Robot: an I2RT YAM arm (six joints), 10 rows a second.
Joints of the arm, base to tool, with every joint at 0 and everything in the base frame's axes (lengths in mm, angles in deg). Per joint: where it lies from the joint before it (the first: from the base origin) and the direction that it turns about. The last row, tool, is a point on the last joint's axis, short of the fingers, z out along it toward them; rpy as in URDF.
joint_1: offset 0 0 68 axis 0 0 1
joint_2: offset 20 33.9 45.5 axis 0 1 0
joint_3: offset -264 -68.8 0 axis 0 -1 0
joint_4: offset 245 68.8 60 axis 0 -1 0
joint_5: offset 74 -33.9 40.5 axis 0 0 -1
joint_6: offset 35.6 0 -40.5 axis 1 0 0
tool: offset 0 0 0 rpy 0 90 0
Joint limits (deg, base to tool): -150..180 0..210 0..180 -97..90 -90..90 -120..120
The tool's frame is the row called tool.
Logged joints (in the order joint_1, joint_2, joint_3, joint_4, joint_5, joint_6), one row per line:
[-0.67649 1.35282 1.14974 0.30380 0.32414 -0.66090]
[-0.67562 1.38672 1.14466 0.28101 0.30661 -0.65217]
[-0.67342 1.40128 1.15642 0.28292 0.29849 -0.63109]
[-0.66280 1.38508 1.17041 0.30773 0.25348 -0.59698]
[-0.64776 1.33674 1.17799 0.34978 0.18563 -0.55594]
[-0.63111 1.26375 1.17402 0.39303 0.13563 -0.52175]
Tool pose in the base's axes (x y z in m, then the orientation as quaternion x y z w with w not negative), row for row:
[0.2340 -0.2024 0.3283 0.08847 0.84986 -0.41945 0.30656]
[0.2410 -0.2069 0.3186 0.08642 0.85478 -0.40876 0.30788]
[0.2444 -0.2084 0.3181 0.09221 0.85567 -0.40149 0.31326]
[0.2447 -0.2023 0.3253 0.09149 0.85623 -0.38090 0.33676]
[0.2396 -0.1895 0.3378 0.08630 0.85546 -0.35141 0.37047]
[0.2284 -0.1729 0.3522 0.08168 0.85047 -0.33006 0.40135]
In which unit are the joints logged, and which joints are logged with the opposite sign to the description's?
The joints are logged in radians. Opposite sign: joint_4.
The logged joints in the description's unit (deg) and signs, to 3 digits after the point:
[-38.760 77.511 65.875 -17.406 18.572 -37.867]
[-38.710 79.453 65.584 -16.101 17.567 -37.367]
[-38.584 80.287 66.258 -16.210 17.102 -36.159]
[-37.976 79.359 67.060 -17.632 14.523 -34.204]
[-37.114 76.590 67.494 -20.041 10.636 -31.853]
[-36.160 72.408 67.266 -22.519 7.771 -29.894]

